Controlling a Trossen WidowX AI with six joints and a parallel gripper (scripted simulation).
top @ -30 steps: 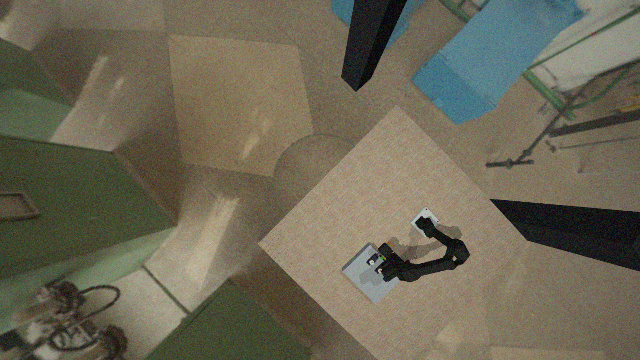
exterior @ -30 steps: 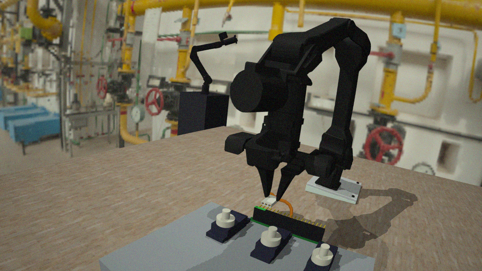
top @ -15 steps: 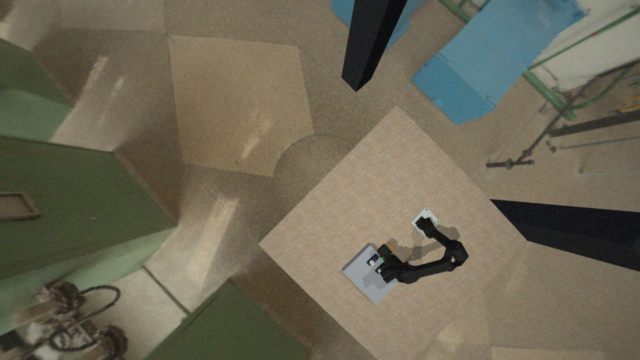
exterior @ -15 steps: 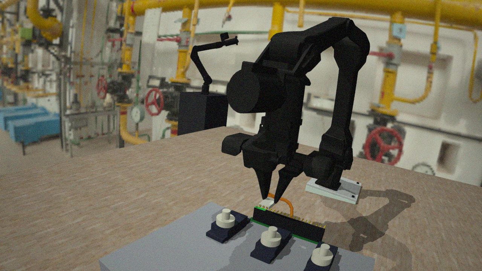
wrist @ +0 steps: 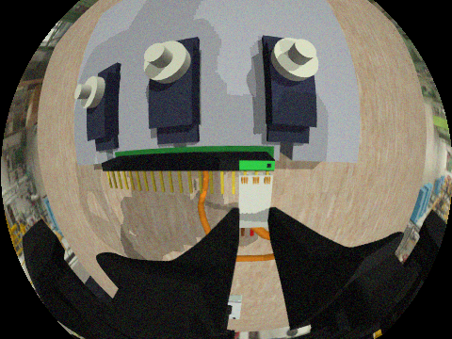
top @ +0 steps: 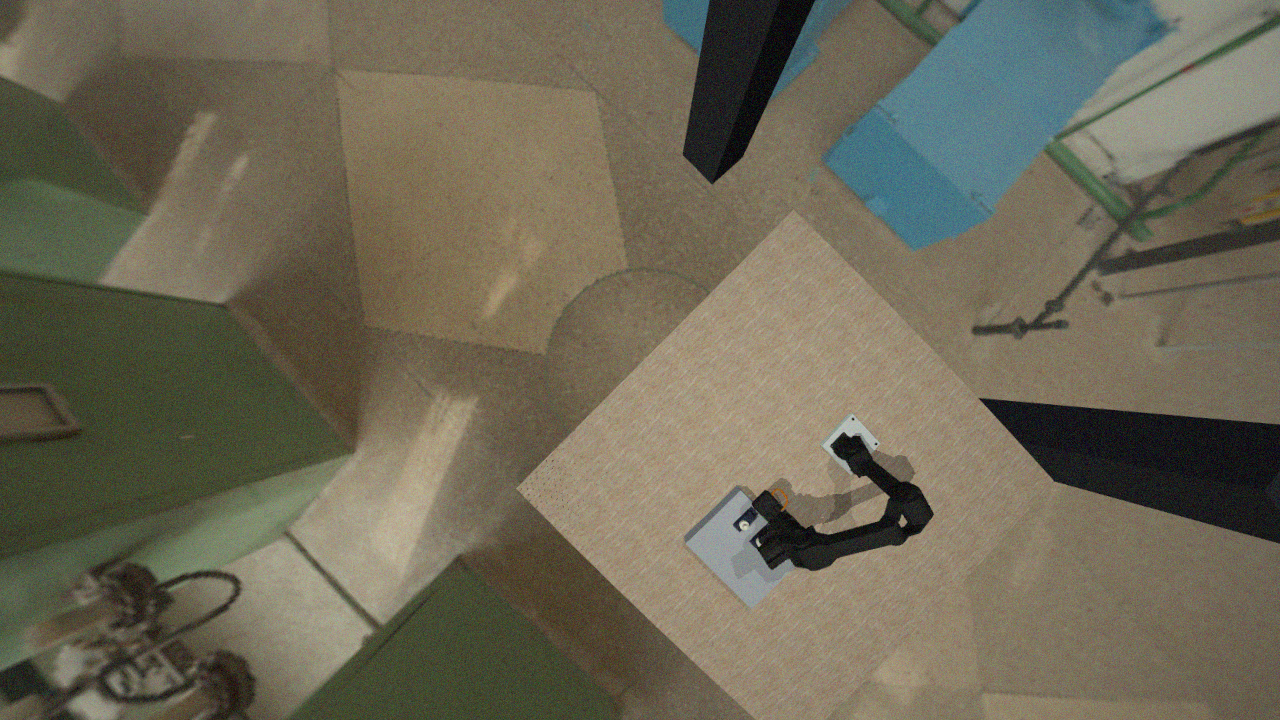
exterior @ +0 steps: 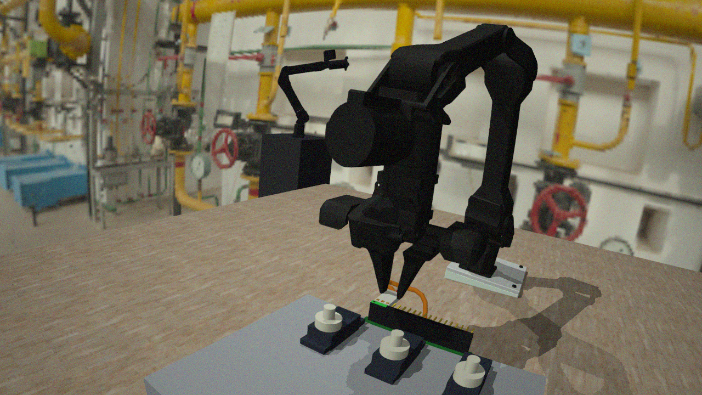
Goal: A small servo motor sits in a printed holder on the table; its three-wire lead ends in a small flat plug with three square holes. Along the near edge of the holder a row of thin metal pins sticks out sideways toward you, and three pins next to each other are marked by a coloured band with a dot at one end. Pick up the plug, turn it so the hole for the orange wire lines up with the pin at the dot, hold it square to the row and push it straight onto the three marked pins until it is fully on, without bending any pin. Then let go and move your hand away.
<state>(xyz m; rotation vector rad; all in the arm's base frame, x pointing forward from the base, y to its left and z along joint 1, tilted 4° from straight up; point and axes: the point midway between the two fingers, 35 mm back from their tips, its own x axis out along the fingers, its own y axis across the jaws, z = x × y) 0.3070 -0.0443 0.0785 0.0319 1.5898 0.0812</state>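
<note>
Right now my gripper tip is 30 mm short of the green band. The rest, counted from my gripper tip: grey holder plate 190 mm ahead, 60 mm to the left, 50 mm below; black pin strip 50 mm to the left, 30 mm ahead, 10 mm below.
</note>
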